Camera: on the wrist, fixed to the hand. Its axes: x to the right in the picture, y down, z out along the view.
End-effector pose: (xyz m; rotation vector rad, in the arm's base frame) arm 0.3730 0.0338 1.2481 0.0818 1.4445 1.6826
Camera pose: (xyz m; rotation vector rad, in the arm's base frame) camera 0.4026 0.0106 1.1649 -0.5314 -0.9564 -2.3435
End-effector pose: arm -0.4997 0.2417 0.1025 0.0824 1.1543 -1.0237
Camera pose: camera -0.5800 0.2028 0.1220 0.7927 1.2525 0.5914
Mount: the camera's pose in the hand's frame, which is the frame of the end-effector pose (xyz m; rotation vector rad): 0.0067 -0.0868 -0.0275 -0.3800 0.4767 1.5186
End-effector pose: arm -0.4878 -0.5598 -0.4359 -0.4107 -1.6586 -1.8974
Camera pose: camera -0.5416 -0.5829 -0.5060 -0.9147 -0.2986 -0.9225
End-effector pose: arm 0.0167 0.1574 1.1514 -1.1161 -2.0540 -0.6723
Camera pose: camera -0.0517 0.0983 1.1641 -2.0103 -0.3182 -0.4041
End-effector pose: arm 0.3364 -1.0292 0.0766 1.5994 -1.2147 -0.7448
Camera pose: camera 0.3939 -1.0227 0.0060 0.2064 -1.3772 0.3735
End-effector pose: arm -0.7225 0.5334 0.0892 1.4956 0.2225 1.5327
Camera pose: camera -0.7027 0.5972 0.0270 -0.8271 1.1115 -2.7841
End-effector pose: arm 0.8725 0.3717 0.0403 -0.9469 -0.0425 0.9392
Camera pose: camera 0.9459 0.3375 0.0824 -1.5307 1.0707 2.0810
